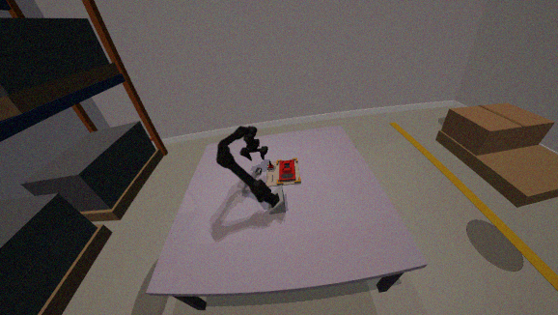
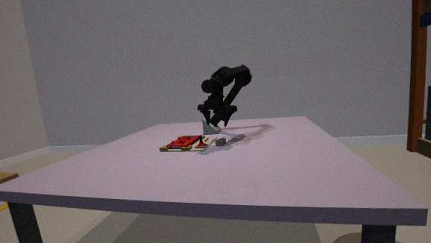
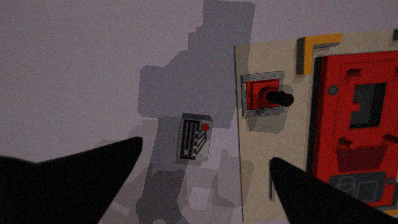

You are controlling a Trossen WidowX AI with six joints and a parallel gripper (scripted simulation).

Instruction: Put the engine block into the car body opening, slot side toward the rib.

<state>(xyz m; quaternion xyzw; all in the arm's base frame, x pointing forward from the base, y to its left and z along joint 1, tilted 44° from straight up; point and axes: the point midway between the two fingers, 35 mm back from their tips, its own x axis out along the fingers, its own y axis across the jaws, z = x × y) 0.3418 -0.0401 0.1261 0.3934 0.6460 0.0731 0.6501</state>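
Now: gripper tip 2 cm past the grey engine block, 2 cm to the right of it and 9 cm above it. The rest, counted from my gripper tip: beige base plate (7 cm behind, 17 cm to the right, 9 cm below).
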